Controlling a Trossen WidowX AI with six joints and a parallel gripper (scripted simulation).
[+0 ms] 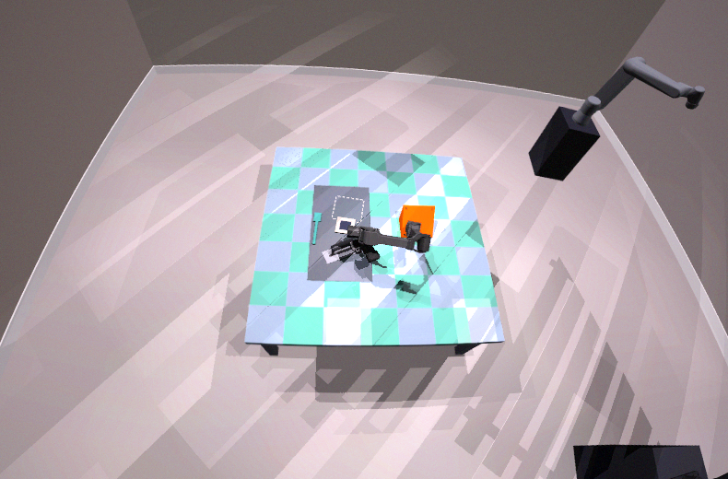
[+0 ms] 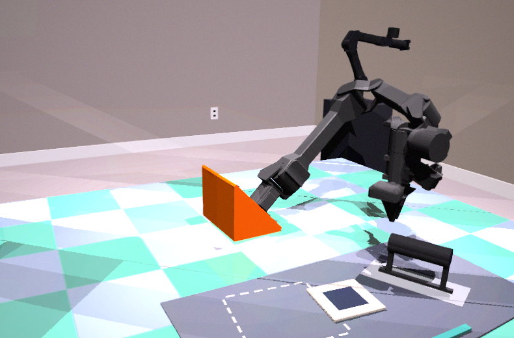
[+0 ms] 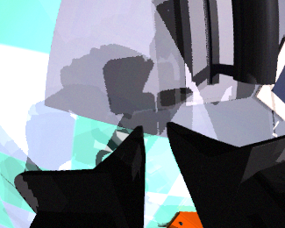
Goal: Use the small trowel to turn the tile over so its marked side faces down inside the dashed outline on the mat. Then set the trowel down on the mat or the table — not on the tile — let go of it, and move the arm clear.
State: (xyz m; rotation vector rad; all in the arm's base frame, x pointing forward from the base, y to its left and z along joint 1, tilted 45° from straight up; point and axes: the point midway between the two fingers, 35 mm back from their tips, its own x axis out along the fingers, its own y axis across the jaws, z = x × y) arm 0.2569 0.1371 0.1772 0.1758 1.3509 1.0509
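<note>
Right now the grey mat is 17 cm to the right of my gripper tip, 15 cm ahead of it and 10 cm below it. Round my gripper tip: tile (20 cm to the right, 12 cm ahead, 8 cm below); cyan trowel (29 cm ahead, 18 cm to the right, 8 cm below).
</note>
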